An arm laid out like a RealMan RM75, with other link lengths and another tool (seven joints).
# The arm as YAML. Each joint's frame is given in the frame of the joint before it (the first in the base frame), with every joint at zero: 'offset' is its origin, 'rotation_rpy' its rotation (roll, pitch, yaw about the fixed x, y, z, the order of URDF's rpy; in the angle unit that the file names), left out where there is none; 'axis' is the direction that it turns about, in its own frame. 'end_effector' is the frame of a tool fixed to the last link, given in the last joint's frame.
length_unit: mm
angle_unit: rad
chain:
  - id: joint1
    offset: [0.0, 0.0, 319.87]
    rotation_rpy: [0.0, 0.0, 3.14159]
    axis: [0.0, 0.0, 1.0]
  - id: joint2
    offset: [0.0, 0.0, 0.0]
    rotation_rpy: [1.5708, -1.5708, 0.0]
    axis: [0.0, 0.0, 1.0]
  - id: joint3
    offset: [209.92, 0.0, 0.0]
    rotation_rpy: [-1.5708, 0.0, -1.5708]
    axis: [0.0, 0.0, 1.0]
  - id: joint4
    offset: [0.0, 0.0, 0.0]
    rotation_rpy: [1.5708, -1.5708, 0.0]
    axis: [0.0, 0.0, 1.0]
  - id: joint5
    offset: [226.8, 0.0, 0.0]
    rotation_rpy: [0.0, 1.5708, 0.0]
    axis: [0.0, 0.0, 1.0]
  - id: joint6
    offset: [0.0, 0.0, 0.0]
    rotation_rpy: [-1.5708, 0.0, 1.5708]
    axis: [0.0, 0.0, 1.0]
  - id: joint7
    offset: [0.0, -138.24, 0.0]
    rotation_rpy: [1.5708, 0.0, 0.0]
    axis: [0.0, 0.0, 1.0]
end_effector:
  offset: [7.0, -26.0, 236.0]
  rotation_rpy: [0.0, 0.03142, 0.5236]
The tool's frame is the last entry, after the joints.
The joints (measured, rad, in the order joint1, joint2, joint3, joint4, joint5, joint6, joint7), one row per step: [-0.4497 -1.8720 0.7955 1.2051 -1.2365 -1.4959 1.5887]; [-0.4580 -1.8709 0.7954 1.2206 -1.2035 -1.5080 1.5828]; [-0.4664 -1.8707 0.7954 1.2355 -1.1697 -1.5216 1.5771]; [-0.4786 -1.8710 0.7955 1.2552 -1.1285 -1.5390 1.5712]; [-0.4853 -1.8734 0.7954 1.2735 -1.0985 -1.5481 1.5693]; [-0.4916 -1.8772 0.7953 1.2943 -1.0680 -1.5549 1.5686]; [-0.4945 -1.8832 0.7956 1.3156 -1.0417 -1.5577 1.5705]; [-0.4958 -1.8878 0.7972 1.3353 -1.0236 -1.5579 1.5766]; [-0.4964 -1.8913 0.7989 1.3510 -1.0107 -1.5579 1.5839]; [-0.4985 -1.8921 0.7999 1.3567 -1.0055 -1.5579 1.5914]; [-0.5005 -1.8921 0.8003 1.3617 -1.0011 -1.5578 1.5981]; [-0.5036 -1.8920 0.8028 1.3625 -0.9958 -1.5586 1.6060]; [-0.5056 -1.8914 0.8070 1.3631 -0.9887 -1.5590 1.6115]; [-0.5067 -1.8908 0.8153 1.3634 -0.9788 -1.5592 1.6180]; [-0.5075 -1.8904 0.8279 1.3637 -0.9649 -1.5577 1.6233]
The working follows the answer.
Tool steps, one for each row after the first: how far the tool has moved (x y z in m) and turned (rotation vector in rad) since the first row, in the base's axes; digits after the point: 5 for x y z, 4 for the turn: [-0.00360 -0.00153 -0.00245 -0.0104 0.0325 0.0000]; [-0.00758 -0.00353 -0.00534 -0.0224 0.0646 0.0010]; [-0.01132 -0.00572 -0.00830 -0.0360 0.1046 -0.0007]; [-0.01430 -0.00644 -0.00908 -0.0402 0.1353 -0.0028]; [-0.01709 -0.00642 -0.00895 -0.0406 0.1672 -0.0058]; [-0.01965 -0.00593 -0.00827 -0.0370 0.1957 -0.0093]; [-0.02047 -0.00500 -0.00676 -0.0305 0.2210 -0.0181]; [-0.02069 -0.00430 -0.00546 -0.0249 0.2417 -0.0276]; [-0.01992 -0.00373 -0.00494 -0.0223 0.2531 -0.0365]; [-0.01926 -0.00304 -0.00399 -0.0192 0.2635 -0.0445]; [-0.01910 -0.00304 -0.00493 -0.0210 0.2741 -0.0524]; [-0.02029 -0.00329 -0.00619 -0.0242 0.2858 -0.0568]; [-0.02280 -0.00422 -0.00889 -0.0310 0.3021 -0.0611]; [-0.02672 -0.00534 -0.01267 -0.0403 0.3227 -0.0636]
Tool pose at each row, in the base's axes (x y z in m, rotation vector in rad; rounded; the steps above come from the unrounded poses): [-0.15689 0.52547 0.10288 -2.4100 0.4925 -0.1107]; [-0.16048 0.52394 0.10043 -2.4254 0.5079 -0.0744]; [-0.16447 0.52194 0.09754 -2.4419 0.5221 -0.0383]; [-0.16821 0.51975 0.09459 -2.4601 0.5432 0.0063]; [-0.17119 0.51903 0.09380 -2.4671 0.5600 0.0420]; [-0.17398 0.51905 0.09393 -2.4698 0.5782 0.0798]; [-0.17654 0.51954 0.09461 -2.4677 0.5951 0.1142]; [-0.17736 0.52047 0.09612 -2.4608 0.6167 0.1430]; [-0.17758 0.52117 0.09742 -2.4541 0.6371 0.1656]; [-0.17681 0.52174 0.09795 -2.4499 0.6529 0.1763]; [-0.17615 0.52242 0.09889 -2.4452 0.6670 0.1863]; [-0.17599 0.52243 0.09796 -2.4454 0.6816 0.1955]; [-0.17718 0.52218 0.09669 -2.4478 0.6925 0.2074]; [-0.17969 0.52125 0.09400 -2.4538 0.7057 0.2243]; [-0.18361 0.52013 0.09022 -2.4626 0.7188 0.2470]

